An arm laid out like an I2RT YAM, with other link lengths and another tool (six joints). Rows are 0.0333 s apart.
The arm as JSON. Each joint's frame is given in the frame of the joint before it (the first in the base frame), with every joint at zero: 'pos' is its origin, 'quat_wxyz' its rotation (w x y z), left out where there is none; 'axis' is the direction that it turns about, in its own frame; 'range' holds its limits. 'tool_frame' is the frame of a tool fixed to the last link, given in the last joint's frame.
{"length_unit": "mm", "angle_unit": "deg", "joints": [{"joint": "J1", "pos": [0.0, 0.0, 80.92], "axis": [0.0, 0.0, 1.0], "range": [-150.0, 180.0]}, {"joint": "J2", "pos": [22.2, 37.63, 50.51], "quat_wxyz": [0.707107, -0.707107, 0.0, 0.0], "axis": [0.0, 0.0, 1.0], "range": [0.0, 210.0]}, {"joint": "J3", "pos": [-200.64, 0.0, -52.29], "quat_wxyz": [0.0, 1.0, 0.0, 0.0], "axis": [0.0, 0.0, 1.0], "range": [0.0, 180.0]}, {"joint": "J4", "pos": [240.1, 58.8, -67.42], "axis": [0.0, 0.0, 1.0], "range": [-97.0, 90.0]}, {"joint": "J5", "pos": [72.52, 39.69, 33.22], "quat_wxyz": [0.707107, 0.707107, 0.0, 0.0], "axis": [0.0, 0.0, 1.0], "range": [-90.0, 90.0]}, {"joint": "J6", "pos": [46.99, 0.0, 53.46], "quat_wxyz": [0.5, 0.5, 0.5, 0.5], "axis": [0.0, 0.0, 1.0], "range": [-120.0, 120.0]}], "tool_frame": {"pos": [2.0, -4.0, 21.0], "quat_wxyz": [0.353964, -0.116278, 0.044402, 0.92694]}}
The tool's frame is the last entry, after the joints.
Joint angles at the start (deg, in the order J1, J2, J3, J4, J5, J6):
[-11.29, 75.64, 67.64, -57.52, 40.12, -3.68]
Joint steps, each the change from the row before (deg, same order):
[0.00, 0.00, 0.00, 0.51, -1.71, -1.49]
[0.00, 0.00, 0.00, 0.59, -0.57, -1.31]
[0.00, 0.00, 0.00, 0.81, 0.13, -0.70]
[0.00, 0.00, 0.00, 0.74, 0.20, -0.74]
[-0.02, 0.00, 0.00, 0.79, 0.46, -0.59]
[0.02, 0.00, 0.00, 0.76, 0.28, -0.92]
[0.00, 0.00, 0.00, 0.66, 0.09, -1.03]
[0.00, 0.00, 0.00, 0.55, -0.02, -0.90]
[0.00, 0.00, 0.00, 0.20, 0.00, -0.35]
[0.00, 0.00, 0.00, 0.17, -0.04, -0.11]
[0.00, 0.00, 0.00, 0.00, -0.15, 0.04]
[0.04, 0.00, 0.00, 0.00, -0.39, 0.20]
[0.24, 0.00, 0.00, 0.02, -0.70, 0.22]
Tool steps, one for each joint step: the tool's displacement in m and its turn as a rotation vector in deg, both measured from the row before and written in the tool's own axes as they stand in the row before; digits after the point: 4 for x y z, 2 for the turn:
[0.0007, 0.0024, 0.0003, -1.17, 0.90, -1.50]
[-0.0004, 0.0015, 0.0000, -0.48, 0.04, -1.10]
[-0.0013, 0.0012, -0.0002, -0.26, -0.57, -0.28]
[-0.0013, 0.0010, -0.0002, -0.15, -0.57, -0.33]
[-0.0016, 0.0007, -0.0003, -0.01, -0.77, -0.09]
[-0.0013, 0.0010, -0.0003, -0.05, -0.64, -0.49]
[-0.0011, 0.0009, -0.0002, -0.09, -0.46, -0.66]
[-0.0009, 0.0009, -0.0002, -0.13, -0.33, -0.60]
[-0.0003, 0.0003, -0.0001, -0.03, -0.12, -0.24]
[-0.0003, 0.0003, 0.0000, -0.11, -0.08, -0.03]
[0.0001, 0.0001, 0.0000, -0.13, 0.09, 0.01]
[0.0004, 0.0005, 0.0000, -0.37, 0.23, 0.08]
[0.0011, 0.0015, -0.0004, -0.74, 0.38, -0.12]

